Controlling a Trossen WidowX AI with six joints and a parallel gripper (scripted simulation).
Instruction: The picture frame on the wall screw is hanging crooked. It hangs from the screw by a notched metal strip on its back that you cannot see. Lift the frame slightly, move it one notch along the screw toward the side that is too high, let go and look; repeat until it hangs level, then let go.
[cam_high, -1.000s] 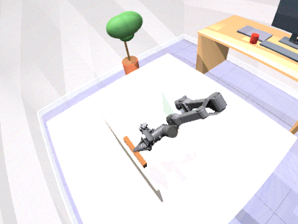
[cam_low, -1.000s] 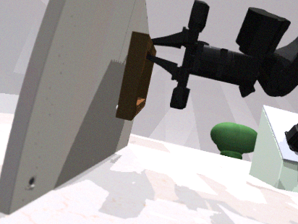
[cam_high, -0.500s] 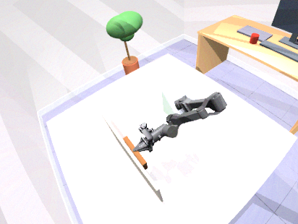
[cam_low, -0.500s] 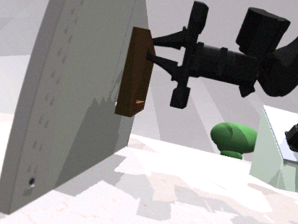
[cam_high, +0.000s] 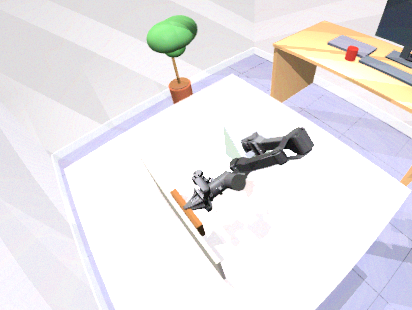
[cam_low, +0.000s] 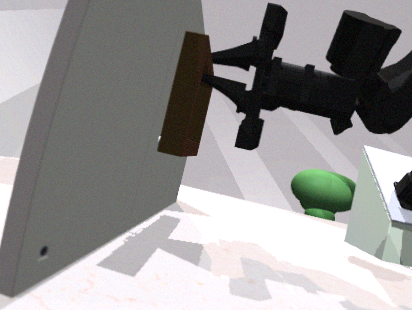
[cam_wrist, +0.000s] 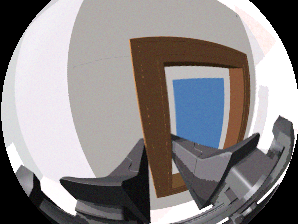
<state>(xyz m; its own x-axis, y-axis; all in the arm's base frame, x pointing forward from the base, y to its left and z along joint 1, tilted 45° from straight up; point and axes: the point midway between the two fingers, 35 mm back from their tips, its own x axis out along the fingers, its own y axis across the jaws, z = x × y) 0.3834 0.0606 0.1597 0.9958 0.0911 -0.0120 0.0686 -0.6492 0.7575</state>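
The brown picture frame lies 5 cm below my gripper tip and 1 cm to the right of it. Also, from my gripper tip: wall panel: 6 cm below, 1 cm ahead.
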